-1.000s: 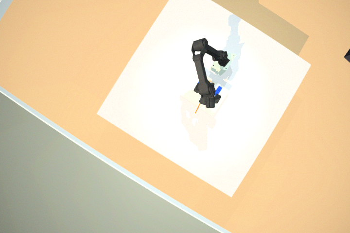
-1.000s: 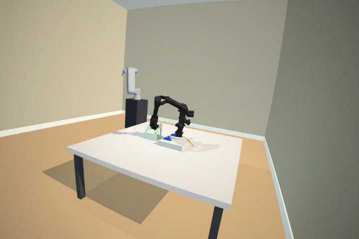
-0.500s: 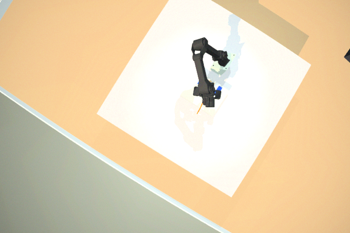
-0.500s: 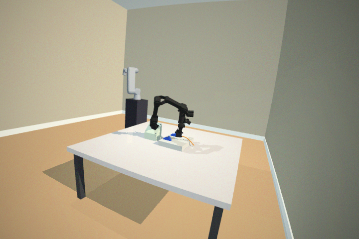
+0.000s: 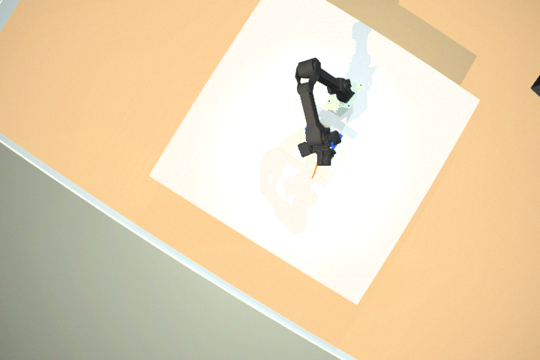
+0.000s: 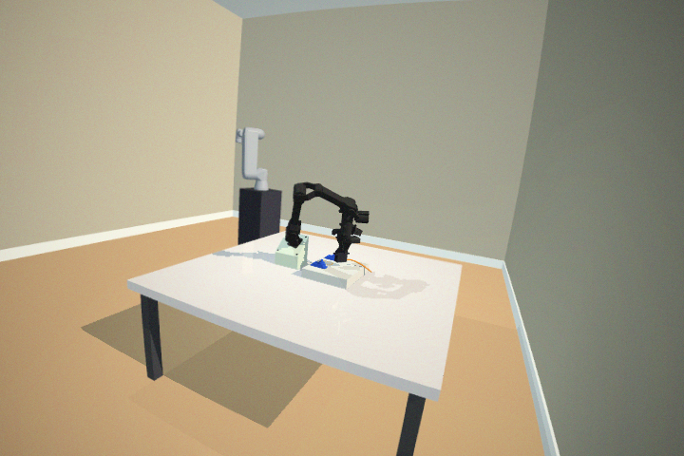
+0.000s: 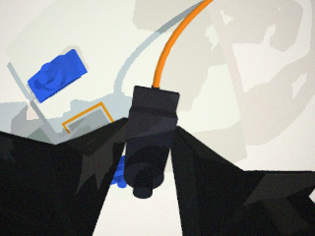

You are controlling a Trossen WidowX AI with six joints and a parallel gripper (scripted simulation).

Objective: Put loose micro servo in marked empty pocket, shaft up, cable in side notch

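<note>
The deck lies 10 cm below my gripper tip and 1 cm ahead of it.
</note>
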